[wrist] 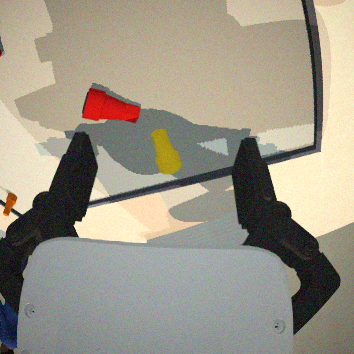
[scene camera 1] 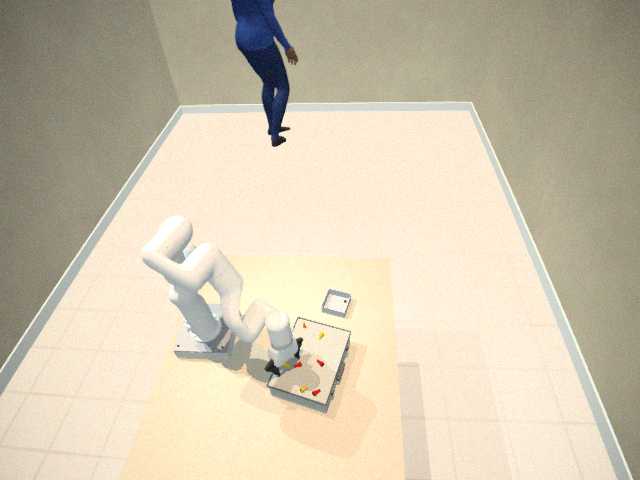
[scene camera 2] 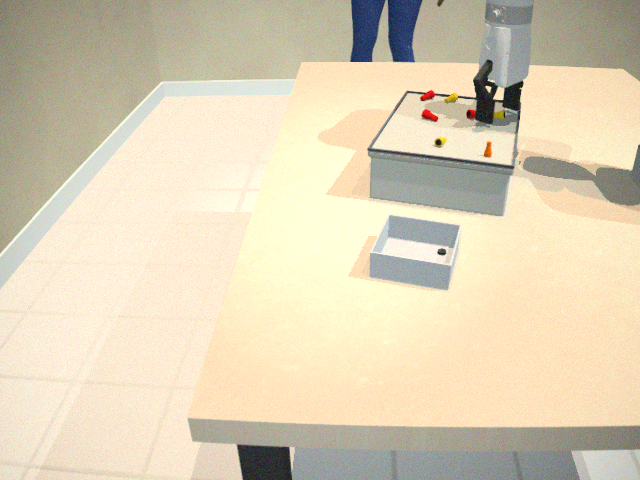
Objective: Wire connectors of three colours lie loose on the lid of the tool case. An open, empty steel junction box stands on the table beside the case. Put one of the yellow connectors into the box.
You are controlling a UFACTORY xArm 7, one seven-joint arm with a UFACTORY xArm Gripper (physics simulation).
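Frame: origin at the arm's base, x right, y ahead, z up, level; millimetres.
Seen in the pictures: gripper, fingertip midpoint: [wrist: 163,150] [scene camera 1: 286,364] [scene camera 2: 497,115]; arm's base, link origin: [scene camera 1: 206,328].
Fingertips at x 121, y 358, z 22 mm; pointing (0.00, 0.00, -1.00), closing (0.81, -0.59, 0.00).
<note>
Pixels of each thing's top centre, then the offset from my fingertips to it.
- tool case, top centre: [wrist: 13,91] [scene camera 2: 449,122] [scene camera 1: 312,357] dz -2, dx -42, dy +85 mm
- third yellow connector, top centre: [scene camera 2: 451,93] [scene camera 1: 303,387] dz +9, dx +79, dy +78 mm
- steel junction box, top centre: [scene camera 2: 417,237] [scene camera 1: 336,300] dz -51, dx -342, dy +134 mm
- red connector, top centre: [wrist: 106,120] [scene camera 2: 475,109] [scene camera 1: 297,363] dz +10, dx -3, dy +39 mm
- orange connector, top centre: [wrist: 5,214] [scene camera 2: 489,142] [scene camera 1: 304,323] dz +16, dx -169, dy +33 mm
My gripper [scene camera 1: 283,356] [scene camera 2: 498,109] [wrist: 163,150] is open and empty, low over the lid of the tool case [scene camera 1: 336,335] [scene camera 2: 398,135] [wrist: 270,75]. A yellow connector [scene camera 1: 286,365] [scene camera 2: 499,115] [wrist: 166,152] lies on the lid between the open fingertips in the wrist view, near the case's edge. Another yellow connector [scene camera 1: 321,335] [scene camera 2: 439,141] lies toward the junction box's side, and a third yellow connector [scene camera 1: 303,389] [scene camera 2: 451,97] lies at the far end. The steel junction box [scene camera 1: 336,302] [scene camera 2: 410,268] stands open on the table beside the case, with a small dark spot on its floor.
A red connector [scene camera 1: 297,364] [scene camera 2: 470,113] [wrist: 110,106] lies close beside the yellow one near the gripper. Other red connectors [scene camera 1: 320,362] [scene camera 2: 429,115] and an orange connector [scene camera 1: 304,325] [scene camera 2: 488,149] [wrist: 10,204] lie on the lid. A person [scene camera 1: 271,67] stands beyond the table.
</note>
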